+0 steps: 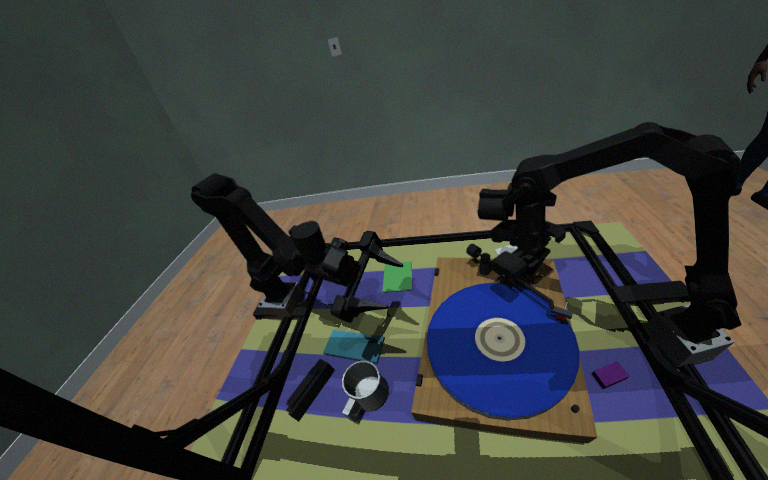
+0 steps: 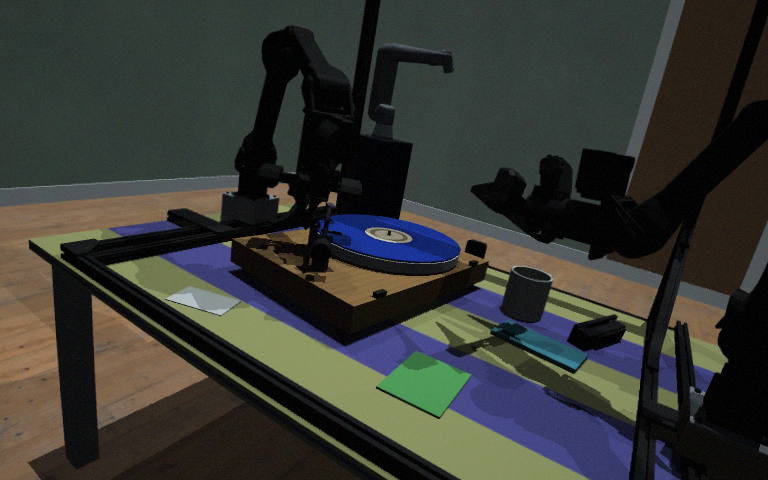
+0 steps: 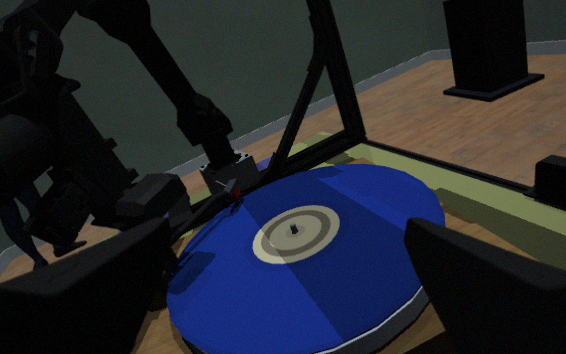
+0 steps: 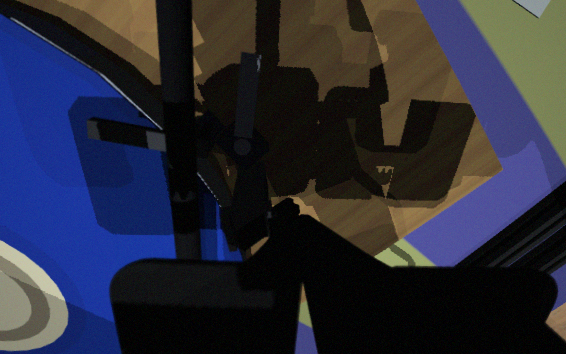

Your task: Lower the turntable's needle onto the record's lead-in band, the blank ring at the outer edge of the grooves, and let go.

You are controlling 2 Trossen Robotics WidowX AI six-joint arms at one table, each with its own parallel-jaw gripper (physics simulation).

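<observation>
The turntable's wooden base carries a blue record with a cream label. The thin tonearm runs from its pivot at the base's back corner to the headshell, whose red tip sits at the record's outer edge. I cannot tell whether the needle touches. My right gripper is shut and empty, right above the pivel end of the tonearm beside a grey cue lever. My left gripper is open and empty, off to the side of the turntable.
A green square, a teal card, a grey mug and a black block lie on the striped mat beside the turntable. A purple piece and a white sheet lie on its other sides. A black frame rims the table.
</observation>
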